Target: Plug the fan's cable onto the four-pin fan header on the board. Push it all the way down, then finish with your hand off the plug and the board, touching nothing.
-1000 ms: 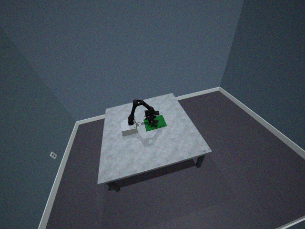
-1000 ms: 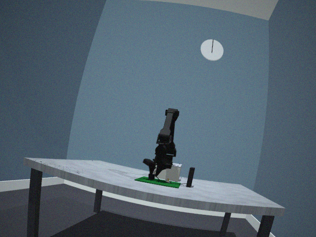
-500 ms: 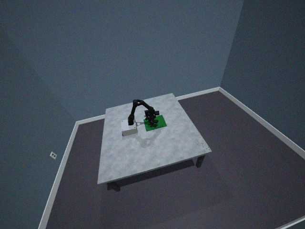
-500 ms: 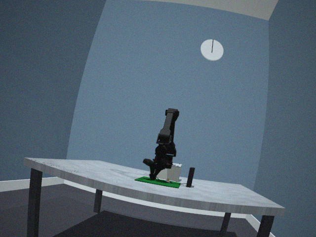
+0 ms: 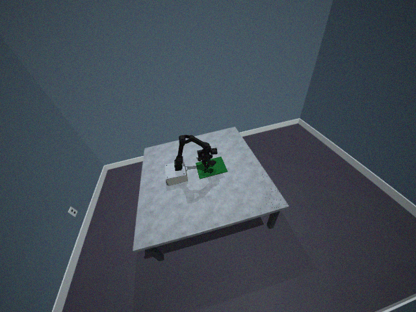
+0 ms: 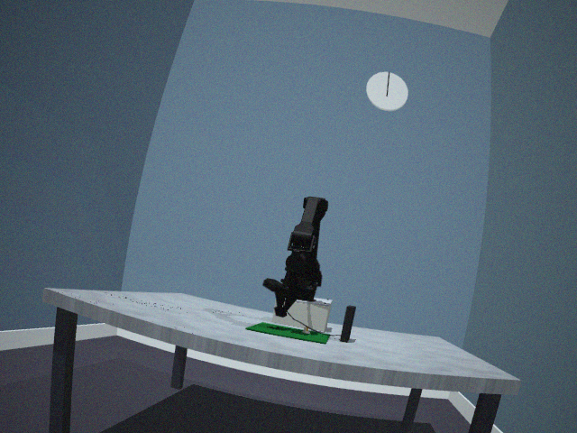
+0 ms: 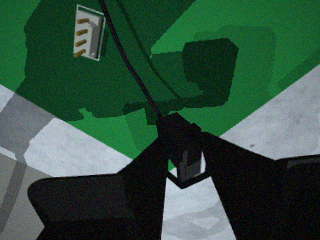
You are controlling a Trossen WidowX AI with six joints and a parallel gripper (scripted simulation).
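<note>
The board lies 8 cm below my gripper tip, 6 cm to the left of it and 4 cm ahead of it. The rest, counted from my gripper tip: black fan plug: 1 cm to the right, 1 cm behind; square black fan: 22 cm to the left, 3 cm behind.
</note>
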